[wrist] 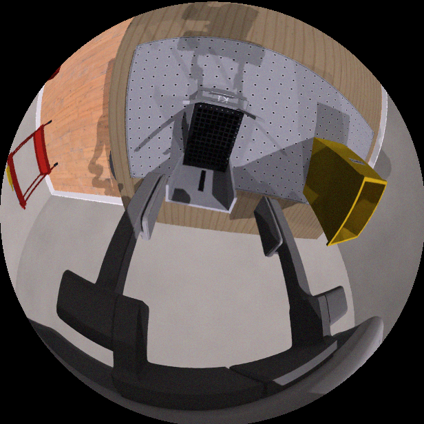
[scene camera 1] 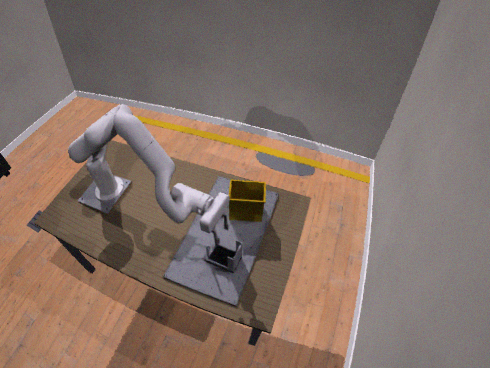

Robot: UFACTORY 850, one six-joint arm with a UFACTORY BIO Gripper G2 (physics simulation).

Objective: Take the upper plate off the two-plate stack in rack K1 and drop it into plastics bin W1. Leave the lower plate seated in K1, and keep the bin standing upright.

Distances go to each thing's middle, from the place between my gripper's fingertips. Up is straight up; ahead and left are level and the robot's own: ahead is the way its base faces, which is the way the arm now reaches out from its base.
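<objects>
There's the yellow plastics bin W1 [scene camera 1: 247, 198], and I can see that my gripper is 30 mm past it, 130 mm above it and 300 mm to the right of it.
</objects>
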